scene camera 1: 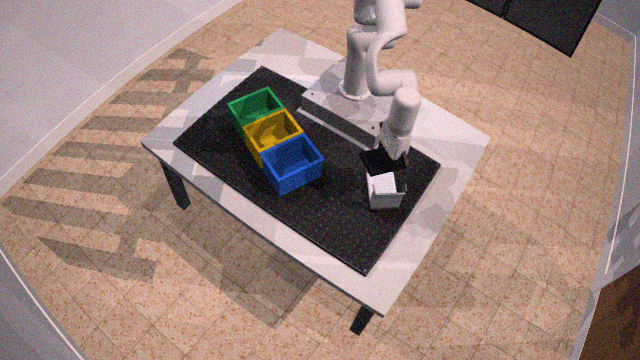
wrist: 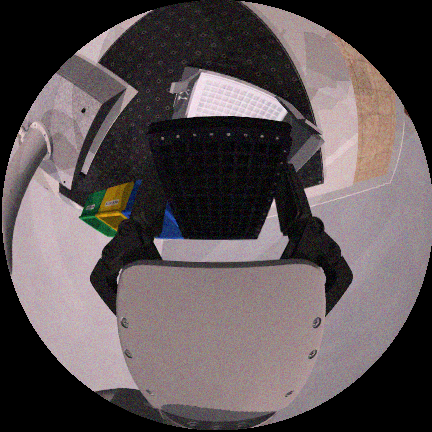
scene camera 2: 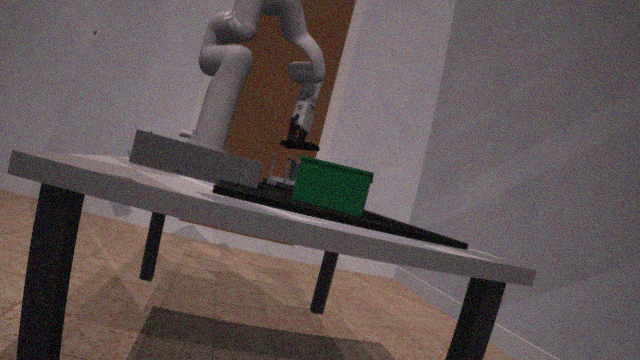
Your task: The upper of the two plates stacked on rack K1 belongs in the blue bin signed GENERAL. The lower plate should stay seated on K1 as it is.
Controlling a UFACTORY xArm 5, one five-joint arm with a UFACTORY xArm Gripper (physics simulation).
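Places are measured from the arm's base along level axes (x back, y left, z down), in centimetres.
Pixels of known places: gripper, between the fingertips: (scene camera 1: 389, 158) (wrist: 219, 174) (scene camera 2: 294, 145); arm's base, origin of its link: (scene camera 1: 355, 89) (wrist: 40, 139) (scene camera 2: 207, 149).
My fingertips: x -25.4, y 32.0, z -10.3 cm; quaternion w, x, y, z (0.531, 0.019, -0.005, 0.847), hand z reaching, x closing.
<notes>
For each thing: its top centre in the pictures, then the offset to it from my fingertips. Level surfaces: height alone.
- black upper plate, centre of its top: (wrist: 219, 213) (scene camera 1: 384, 156) (scene camera 2: 301, 141) dx -2.0, dy -1.0, dz -1.9 cm
- white lower plate, centre of its top: (wrist: 237, 111) (scene camera 1: 383, 187) (scene camera 2: 289, 179) dx -1.4, dy +1.5, dz +12.9 cm
- rack K1, centre of its top: (wrist: 235, 141) (scene camera 1: 387, 171) (scene camera 2: 293, 158) dx -1.0, dy +1.0, dz +4.8 cm
- dark mat, height of its surface: dz +16.8 cm
My gripper (scene camera 1: 393, 151) (scene camera 2: 299, 136) (wrist: 219, 174) is shut on the black upper plate (scene camera 1: 378, 162) (scene camera 2: 305, 146) (wrist: 220, 165), with one finger at each side. It holds the plate roughly level above rack K1, apart from it and shifted toward the robot base. The white lower plate (scene camera 1: 384, 183) (wrist: 235, 100) sits in rack K1 (scene camera 1: 385, 201) (scene camera 2: 281, 182) (wrist: 306, 142); the black plate hides part of it in the wrist view. The blue bin (scene camera 1: 301, 179) (wrist: 171, 226) stands open across the mat; its sign is not readable here.
The yellow bin (scene camera 1: 275, 131) (wrist: 117, 196) and green bin (scene camera 1: 256, 106) (scene camera 2: 332, 186) (wrist: 93, 204) stand in a row beside the blue one. The robot's base block (scene camera 1: 340, 120) (scene camera 2: 190, 161) (wrist: 80, 85) borders the dark mat (scene camera 1: 325, 225) (wrist: 210, 40).
</notes>
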